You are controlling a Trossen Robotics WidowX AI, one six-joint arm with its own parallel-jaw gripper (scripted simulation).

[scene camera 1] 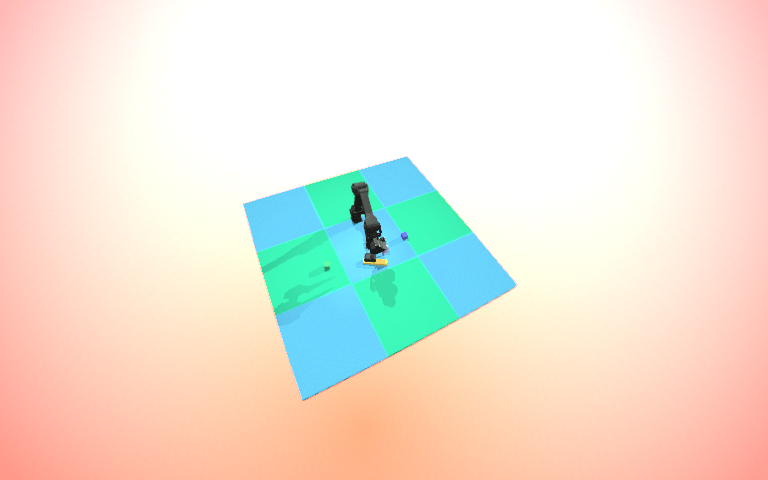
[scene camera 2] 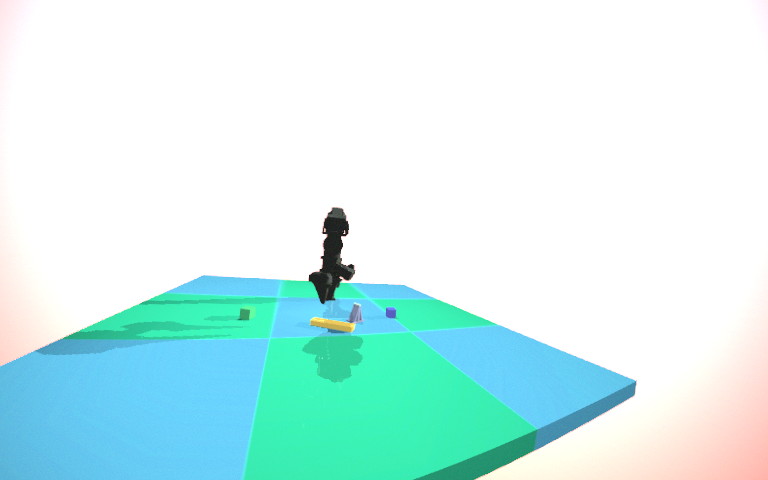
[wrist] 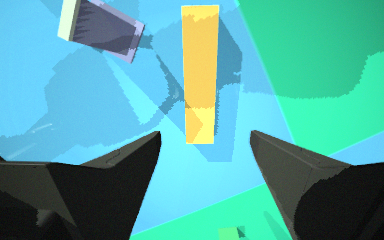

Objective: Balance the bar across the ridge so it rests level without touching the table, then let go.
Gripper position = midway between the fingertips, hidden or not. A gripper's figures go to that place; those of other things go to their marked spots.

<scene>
My gripper [wrist: 205,136] is 0.11 m from the lens. A yellow bar [wrist: 199,32] is 0.16 m from the lens.
</scene>
